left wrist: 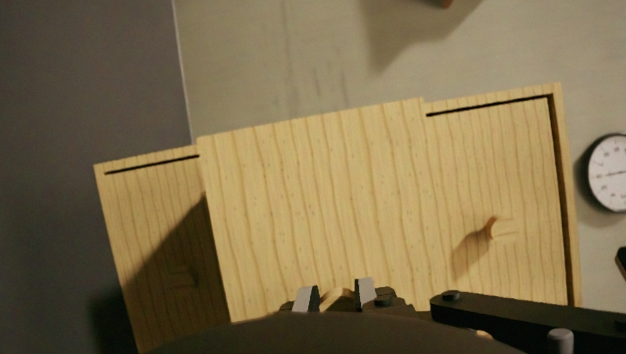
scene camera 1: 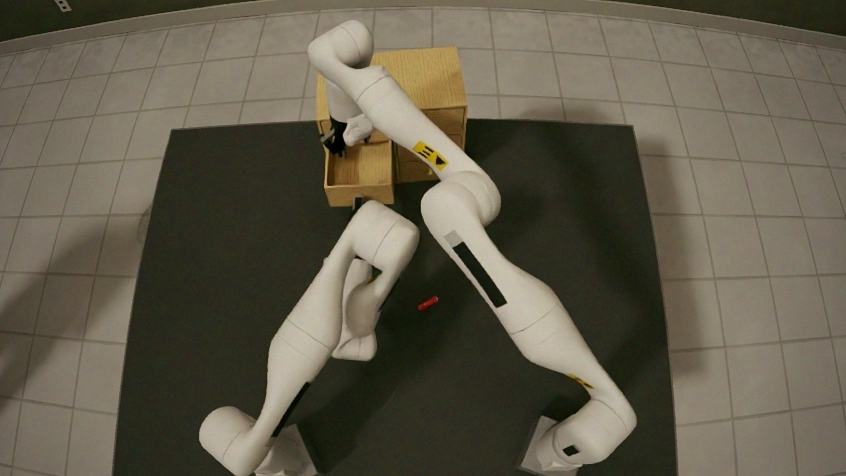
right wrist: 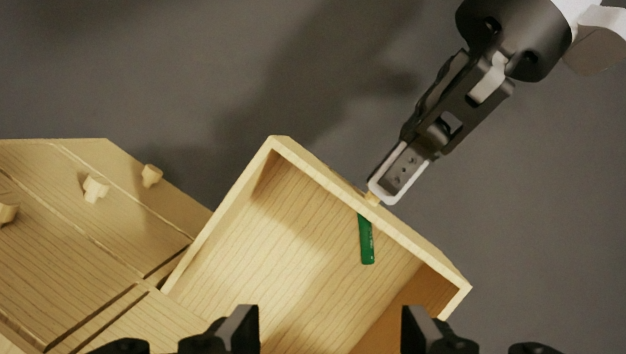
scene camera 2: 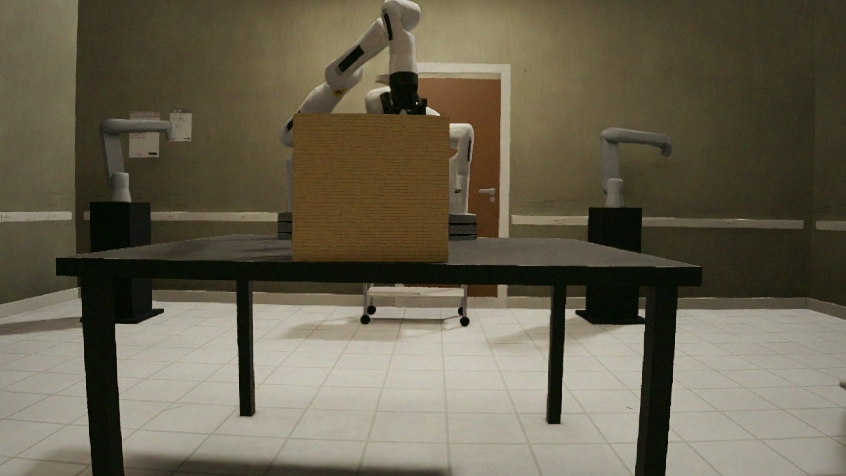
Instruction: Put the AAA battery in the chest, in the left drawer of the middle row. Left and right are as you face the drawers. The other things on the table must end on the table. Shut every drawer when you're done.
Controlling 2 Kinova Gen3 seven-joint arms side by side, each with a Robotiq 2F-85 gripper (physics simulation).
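Frame: origin at the left arm's base, x ahead, y left, z up, level; metres.
Seen in the pictures: left gripper, between the fingertips: (left wrist: 340, 307) (scene camera 1: 359, 198) (right wrist: 376, 194); right gripper, between the fingertips: (scene camera 1: 353, 147) (right wrist: 330, 331); left arm's base, origin of its link: (scene camera 1: 281, 458) (scene camera 2: 455, 213); right arm's base, origin of its link: (scene camera 1: 557, 449).
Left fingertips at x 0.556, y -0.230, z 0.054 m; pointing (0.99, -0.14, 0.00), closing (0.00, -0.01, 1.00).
Note:
Pixels of each thing's top centre, then the offset from my left fingertips to it. Level surfaces: height alone.
- green battery, centre of its top: (right wrist: 366, 236) 0.033 m ahead, 0.015 m left, 0.032 m down
- pulled-out drawer, centre of its top: (left wrist: 418, 246) (right wrist: 292, 317) (scene camera 1: 358, 155) 0.086 m ahead, 0.009 m right, 0.045 m up
- wooden chest, centre of its top: (scene camera 1: 388, 80) (scene camera 2: 372, 120) 0.205 m ahead, 0.097 m right, 0.156 m up
- red battery, centre of its top: (scene camera 1: 428, 302) 0.216 m back, 0.126 m right, 0.137 m down
- dark table, height of its surface: 0.152 m down
A green battery (right wrist: 366, 242) lies in the pulled-out drawer (scene camera 1: 369, 195) (left wrist: 320, 210) (right wrist: 320, 175), against its front wall. The drawer is on the left side of the wooden chest (scene camera 1: 420, 79) (scene camera 2: 370, 189), between a drawer above and one below. My left gripper (scene camera 1: 356, 203) (left wrist: 340, 307) (right wrist: 376, 194) is shut on the round knob of this drawer, seen between its fingertips in the left wrist view. My right gripper (scene camera 1: 354, 148) (scene camera 2: 408, 111) (right wrist: 330, 331) is open and empty above the drawer, near the chest front.
A red battery (scene camera 1: 427, 303) lies on the dark table (scene camera 1: 195, 236), right of the left arm. The right arm (scene camera 1: 414, 124) reaches across the chest's front and top. Knobs of closed drawers (left wrist: 501, 229) (right wrist: 95, 187) stick out beside the open drawer.

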